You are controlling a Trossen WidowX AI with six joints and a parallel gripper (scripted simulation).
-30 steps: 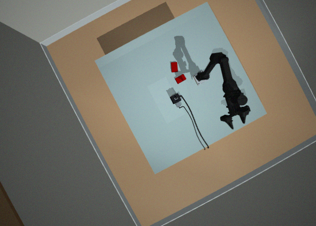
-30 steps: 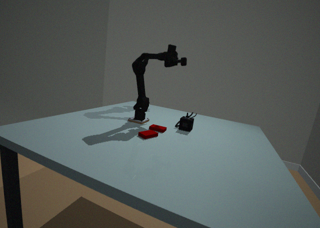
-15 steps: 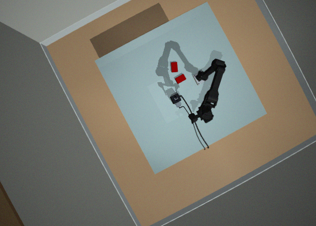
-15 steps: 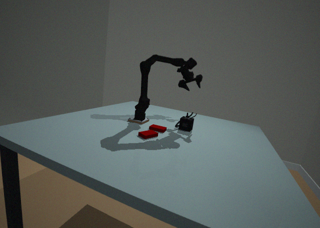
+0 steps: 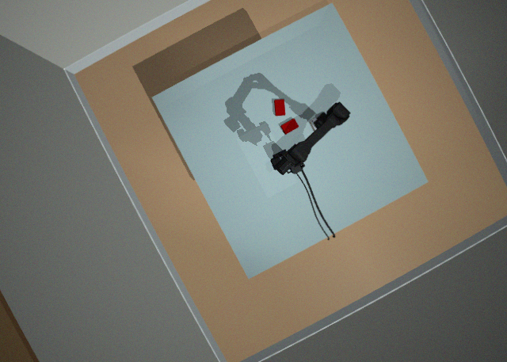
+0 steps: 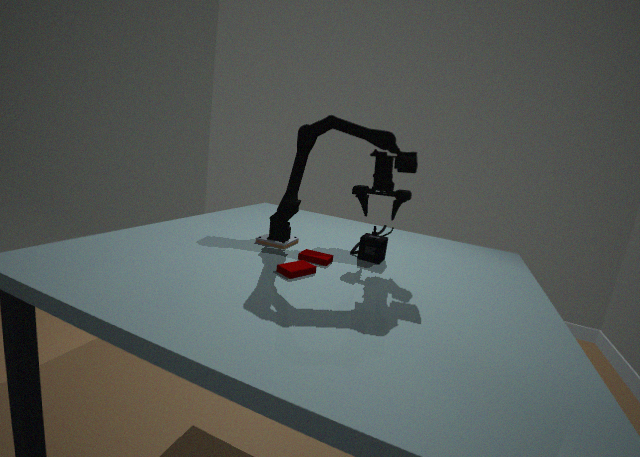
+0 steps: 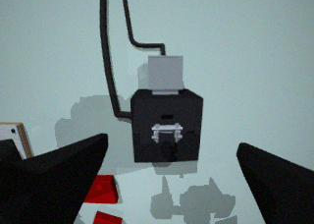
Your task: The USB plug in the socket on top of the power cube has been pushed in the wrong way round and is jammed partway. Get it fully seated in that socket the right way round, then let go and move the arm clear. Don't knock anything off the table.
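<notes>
Now: the silver USB plug 50 mm below my gripper tip and 20 mm to the right of it.
</notes>
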